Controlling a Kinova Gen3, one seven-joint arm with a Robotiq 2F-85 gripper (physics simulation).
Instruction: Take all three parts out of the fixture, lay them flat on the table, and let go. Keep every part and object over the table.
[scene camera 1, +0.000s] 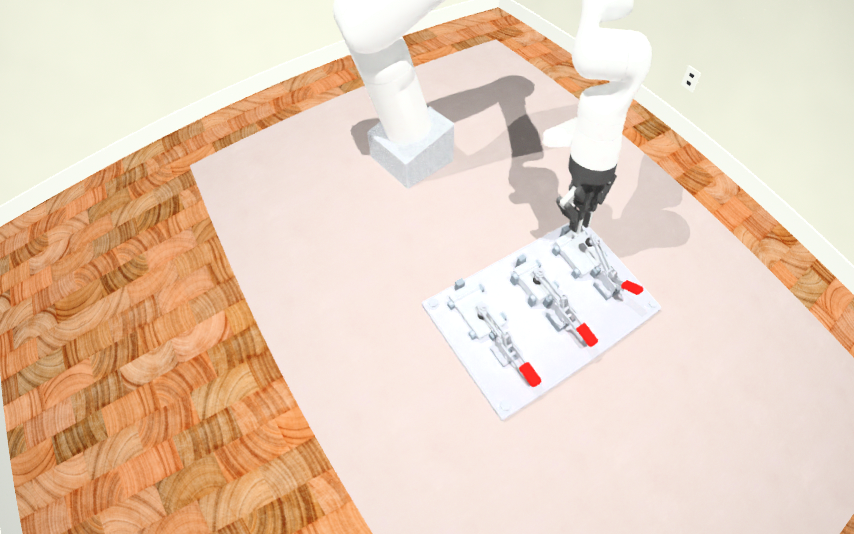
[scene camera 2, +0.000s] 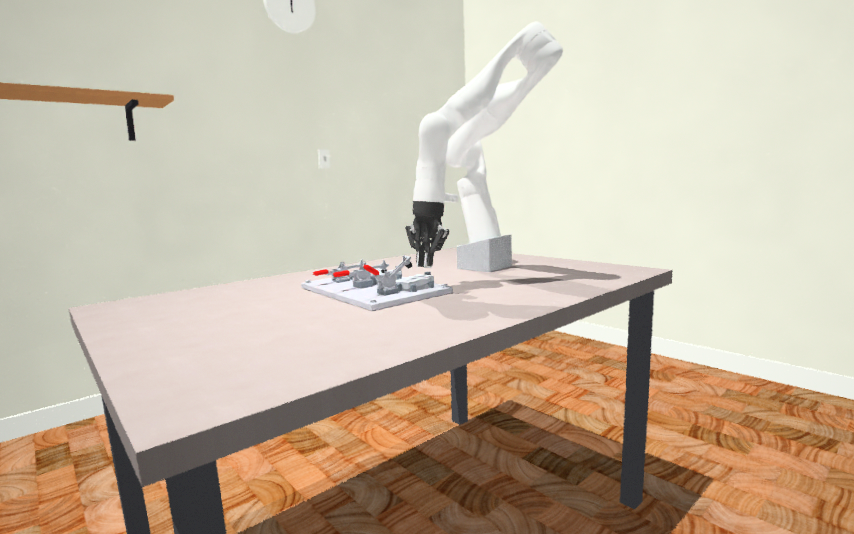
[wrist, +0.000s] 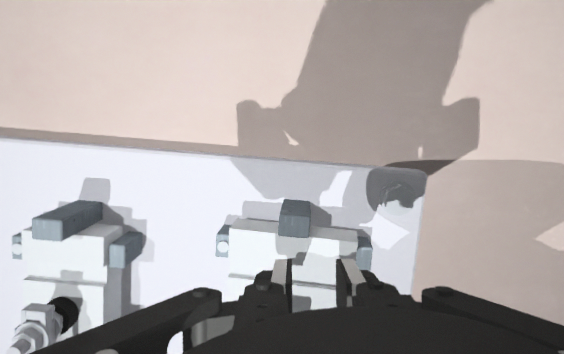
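Pixels of known places: gripper, fingertip midpoint: (scene camera 1: 579, 227) (scene camera 2: 424, 267) (wrist: 313, 282); arm's base, link origin: (scene camera 1: 408, 126) (scene camera 2: 484, 240).
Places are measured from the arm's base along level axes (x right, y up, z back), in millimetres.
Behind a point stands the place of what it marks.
Note:
The white fixture plate (scene camera 1: 500, 396) @(x 104, y -71, z -526 mm) (scene camera 2: 372, 304) @(x -229, y -72, z -531 mm) (wrist: 175, 192) @(x -86, y -71, z -330 mm) lies on the table with three pale parts between grey blocks. My gripper (scene camera 1: 580, 229) @(x -162, y -23, z -346 mm) (scene camera 2: 425, 264) @(x -162, y -23, z -346 mm) (wrist: 313, 282) @(x -162, y -23, z -346 mm) points down a little above the right part (scene camera 1: 574, 253) @(x -137, y -49, z -375 mm) (scene camera 2: 416, 282) @(x -184, y -52, z -386 mm) (wrist: 254, 247) @(x -133, y -47, z -344 mm), near its back edge. Its fingers stand a narrow gap apart with nothing between them. The right part's clamp (scene camera 1: 609, 272) @(x -155, y -27, z -445 mm) (scene camera 2: 391, 277) @(x -168, y -34, z -445 mm) has its arm raised. The middle part (scene camera 1: 529, 277) @(x -36, y -45, z -380 mm) (wrist: 62, 262) @(x -43, y -45, z -366 mm) has a lowered clamp arm with a black tip over it. The left part (scene camera 1: 467, 303) @(x 75, y -55, z -370 mm) also has its clamp arm lowered.
Red handles (scene camera 1: 530, 374) @(x 57, y -35, z -527 mm) (scene camera 1: 586, 334) @(x -51, y -25, z -518 mm) (scene camera 1: 632, 287) @(x -157, y -3, z -495 mm) stick out from the clamps toward the front. The robot's grey base block (scene camera 1: 410, 154) @(x 27, y -10, z -64 mm) (scene camera 2: 484, 253) @(x -59, y -31, z -54 mm) stands on the table (scene camera 1: 327, 251) @(x 238, y -86, z -145 mm) (scene camera 2: 251, 352) @(x -327, y -86, z -813 mm) behind the fixture. The arm's shadow falls across the fixture's back right corner.

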